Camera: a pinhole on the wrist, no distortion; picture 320 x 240 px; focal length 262.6 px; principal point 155.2 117.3 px. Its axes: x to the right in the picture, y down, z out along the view. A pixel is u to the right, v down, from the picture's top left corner.
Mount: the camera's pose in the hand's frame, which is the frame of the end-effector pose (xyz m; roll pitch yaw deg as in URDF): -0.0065 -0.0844 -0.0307 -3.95 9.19 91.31
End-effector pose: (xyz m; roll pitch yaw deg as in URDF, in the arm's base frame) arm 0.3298 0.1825 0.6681 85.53 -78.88 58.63
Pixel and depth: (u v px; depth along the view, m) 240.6 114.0 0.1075
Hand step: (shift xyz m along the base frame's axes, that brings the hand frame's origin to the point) 0.0741 -0.0168 -0.0188
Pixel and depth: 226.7 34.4 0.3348
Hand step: 0.2083 -0.2077 0.0875
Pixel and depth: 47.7 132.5 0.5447
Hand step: 0.5567 -0.1524 -0.1052
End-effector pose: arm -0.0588 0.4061 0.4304 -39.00 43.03 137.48
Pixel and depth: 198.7 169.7 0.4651
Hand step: -0.2740 -0.1629 0.2955
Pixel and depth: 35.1 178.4 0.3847
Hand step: -0.1958 0.0748 0.3841
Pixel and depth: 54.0 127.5 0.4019
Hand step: -0.2552 0.0860 0.3336
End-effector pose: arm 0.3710 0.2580 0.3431 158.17 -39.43 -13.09
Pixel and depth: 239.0 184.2 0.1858
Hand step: 0.0161 -0.0588 -0.1431
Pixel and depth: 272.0 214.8 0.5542
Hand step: -0.0728 -0.3874 -0.4258
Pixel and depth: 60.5 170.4 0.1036
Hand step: 0.0581 0.0582 -0.1064
